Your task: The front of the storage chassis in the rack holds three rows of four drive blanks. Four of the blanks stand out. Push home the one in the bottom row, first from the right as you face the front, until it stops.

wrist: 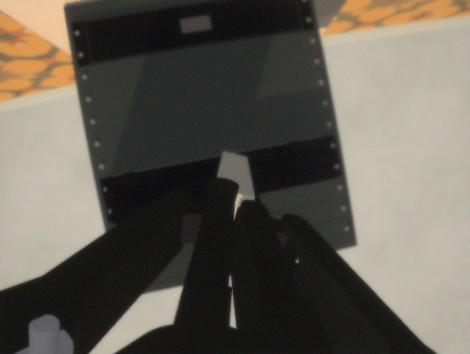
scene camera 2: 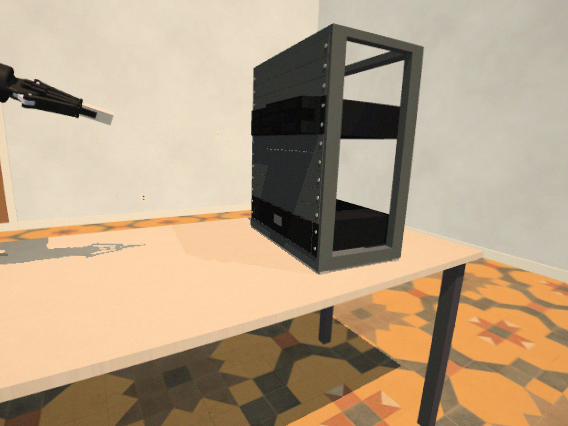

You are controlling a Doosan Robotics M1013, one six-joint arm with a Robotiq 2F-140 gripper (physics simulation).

Observation:
The pictures show: my gripper and a rack.
My gripper is seen too in the wrist view.

